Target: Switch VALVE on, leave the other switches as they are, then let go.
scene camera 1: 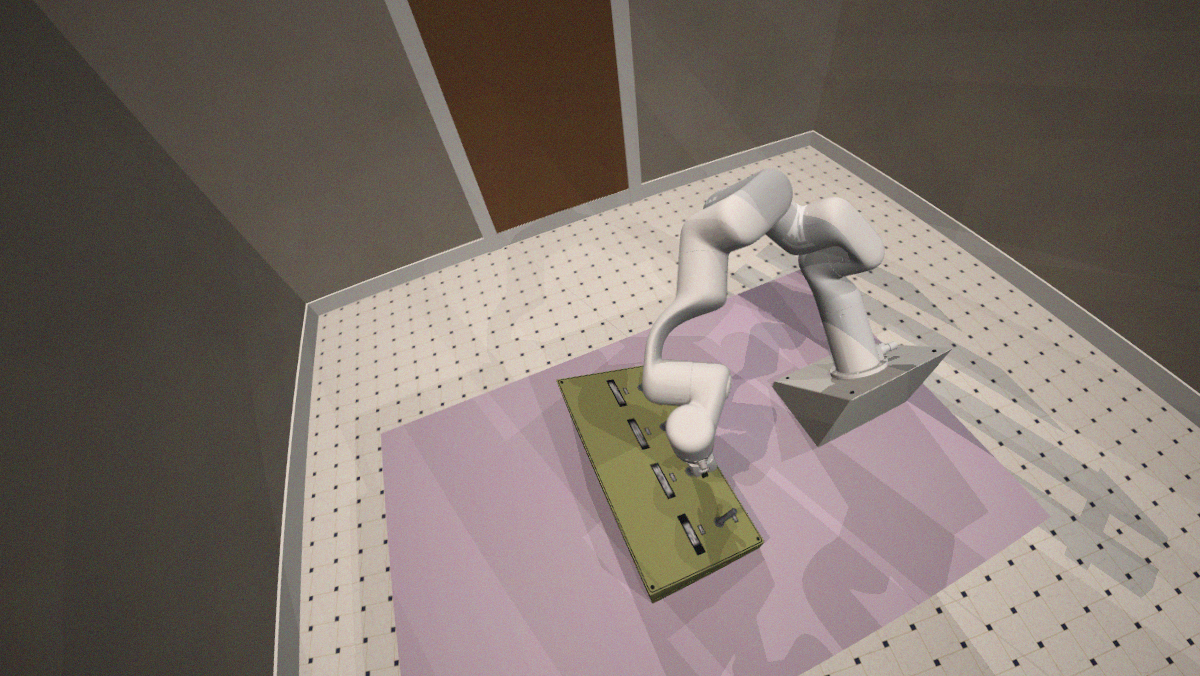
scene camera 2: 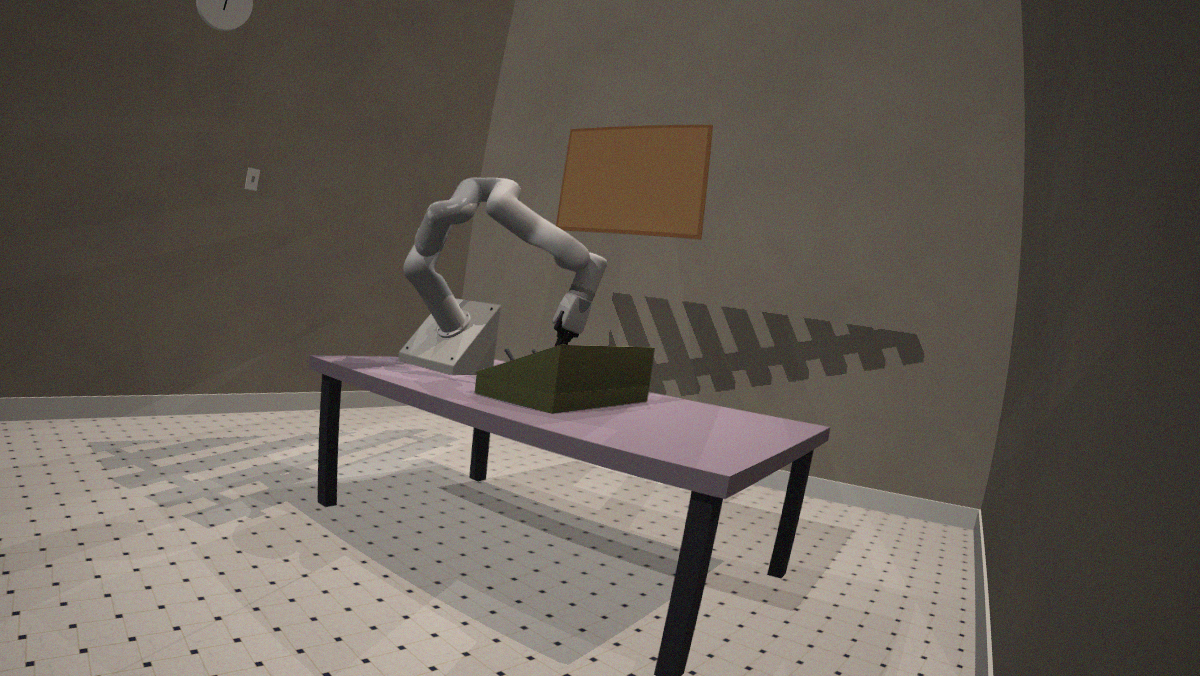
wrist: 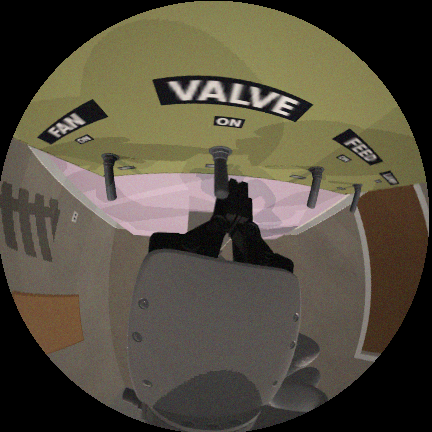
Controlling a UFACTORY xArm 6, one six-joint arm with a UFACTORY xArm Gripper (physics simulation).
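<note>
The olive switch panel sits on the table. In the wrist view the VALVE label has the ON mark below it, and the dark VALVE lever points away from that mark. My gripper is shut and empty. Its black fingertips are close to the lever's free end, on the side away from ON; the lever partly covers them. Whether they touch cannot be told. The FAN lever, FEED lever and a farther lever also point away from their ON marks.
The FAN lever stands on one side of the VALVE lever and the FEED lever on the other. The grey arm pedestal stands on the pink table, across from the panel's lever side.
</note>
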